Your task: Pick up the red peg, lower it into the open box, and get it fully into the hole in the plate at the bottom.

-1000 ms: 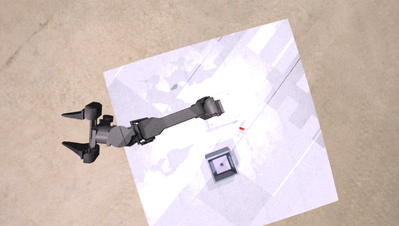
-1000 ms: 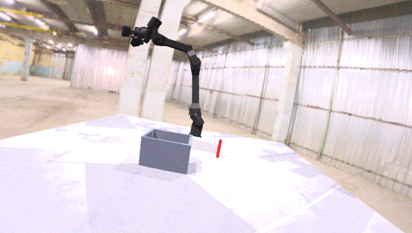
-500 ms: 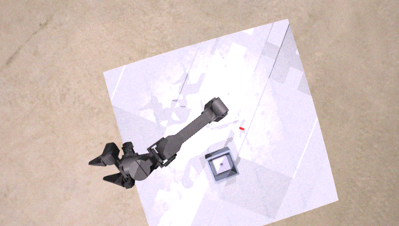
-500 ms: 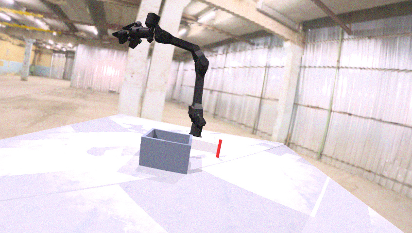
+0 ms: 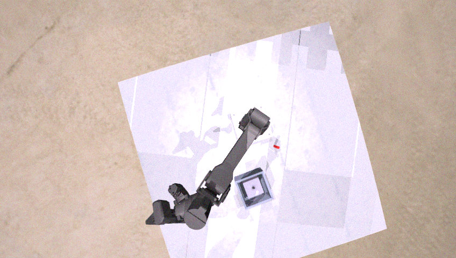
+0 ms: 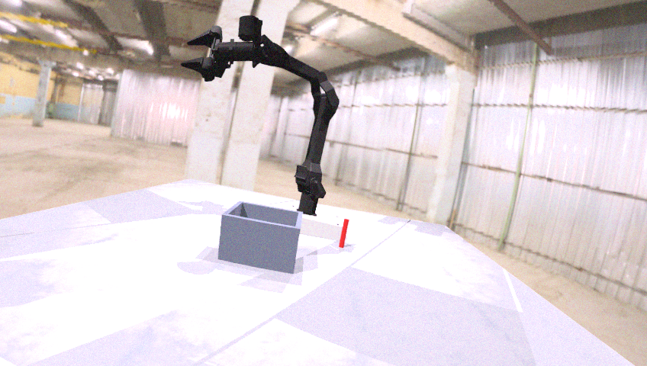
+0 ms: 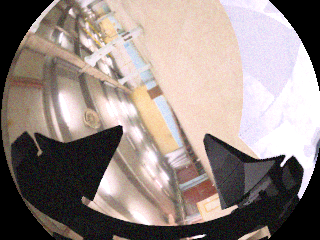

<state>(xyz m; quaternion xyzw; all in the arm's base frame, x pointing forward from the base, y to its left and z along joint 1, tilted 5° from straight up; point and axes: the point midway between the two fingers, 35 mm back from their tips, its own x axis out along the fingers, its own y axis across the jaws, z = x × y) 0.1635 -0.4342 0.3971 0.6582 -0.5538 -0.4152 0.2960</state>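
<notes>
Now: the red peg 40 mm ahead of my gripper tip, 530 mm to the left of it and 430 mm below it. From my gripper tip the other things lie so: grey box (180 mm ahead, 320 mm to the left, 440 mm below).
</notes>
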